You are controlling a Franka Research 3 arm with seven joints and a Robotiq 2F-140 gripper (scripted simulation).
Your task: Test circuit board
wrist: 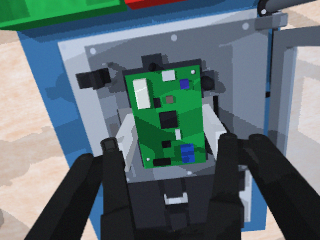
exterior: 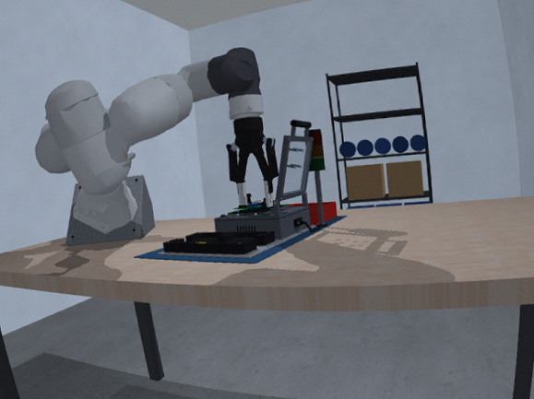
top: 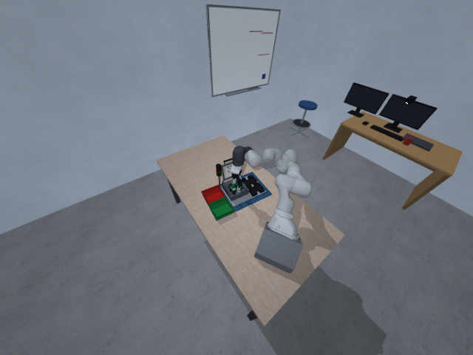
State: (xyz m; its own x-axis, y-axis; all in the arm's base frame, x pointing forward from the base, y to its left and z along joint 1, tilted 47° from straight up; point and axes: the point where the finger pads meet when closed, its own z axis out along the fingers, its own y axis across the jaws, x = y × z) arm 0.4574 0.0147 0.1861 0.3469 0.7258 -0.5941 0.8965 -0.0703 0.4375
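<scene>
Right now my hand is 20 mm above the green circuit board. Round my hand: tester plate 30 mm below, 10 mm ahead; then tester lid 120 mm ahead, 80 mm above, 40 mm to the right; then black latch hook 80 mm to the left, 40 mm behind, 10 mm below.
</scene>
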